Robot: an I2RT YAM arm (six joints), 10 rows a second.
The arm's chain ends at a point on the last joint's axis. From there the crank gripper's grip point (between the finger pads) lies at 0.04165 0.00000 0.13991 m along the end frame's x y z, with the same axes.
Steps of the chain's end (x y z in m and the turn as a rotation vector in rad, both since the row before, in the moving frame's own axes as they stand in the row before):
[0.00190 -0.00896 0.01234 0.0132 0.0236 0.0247]
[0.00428 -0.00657 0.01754 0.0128 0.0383 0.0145]
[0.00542 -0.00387 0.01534 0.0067 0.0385 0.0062]
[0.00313 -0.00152 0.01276 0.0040 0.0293 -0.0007]
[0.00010 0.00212 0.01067 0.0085 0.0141 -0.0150]
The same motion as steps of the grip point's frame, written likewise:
[0.00520 -0.00973 0.01131 0.0132 0.0236 0.0247]
[0.00961 -0.00771 0.01584 0.0128 0.0383 0.0145]
[0.01078 -0.00453 0.01363 0.0067 0.0385 0.0062]
[0.00721 -0.00211 0.01148 0.0040 0.0293 -0.0007]
[0.00205 0.00029 0.01006 0.0085 0.0141 -0.0150]

